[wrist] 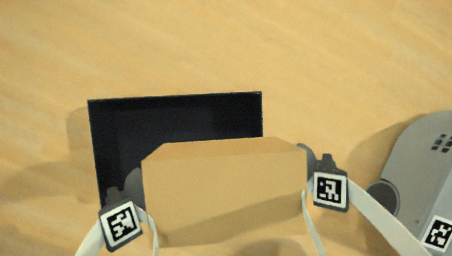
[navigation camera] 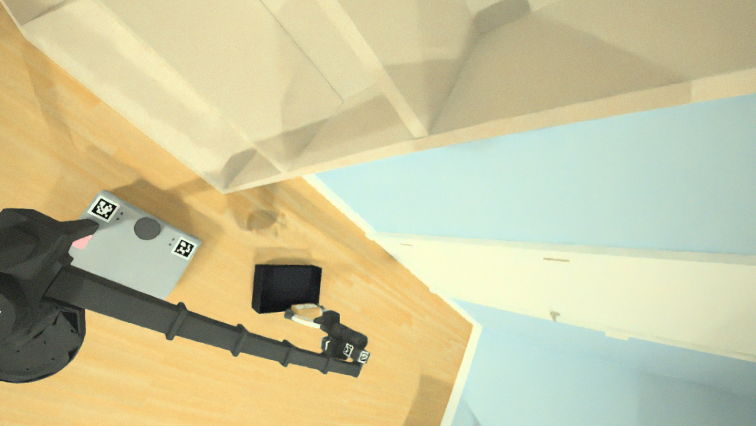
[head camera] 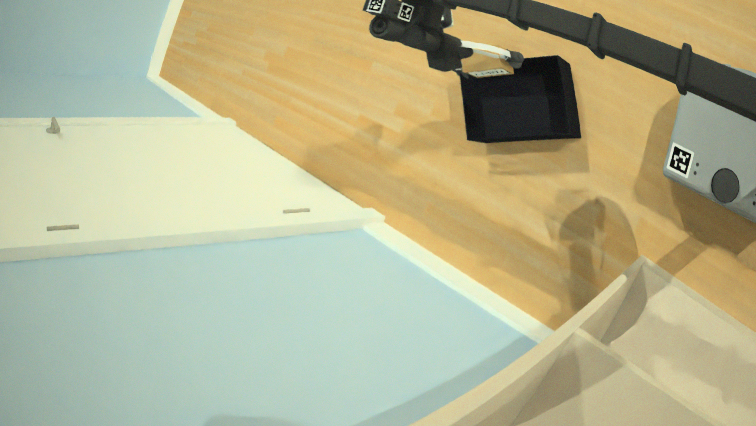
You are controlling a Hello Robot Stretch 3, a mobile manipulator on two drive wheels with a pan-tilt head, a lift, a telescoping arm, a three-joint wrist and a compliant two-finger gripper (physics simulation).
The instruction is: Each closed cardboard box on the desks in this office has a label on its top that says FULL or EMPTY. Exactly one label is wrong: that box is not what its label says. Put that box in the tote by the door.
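A plain brown cardboard box is between the two fingertips of my gripper, which is shut on it. A pale label with dark lettering shows on the box in the head view; I cannot read it with certainty. The black open tote stands on the floor. The box is above the floor and overlaps one long edge of the tote in all three views. It hides part of that edge in the wrist view. The tote's visible inside shows no box.
The cream door is set in the pale blue wall. A beige shelf unit stands close to my grey base. My dark arm reaches out over the wooden floor.
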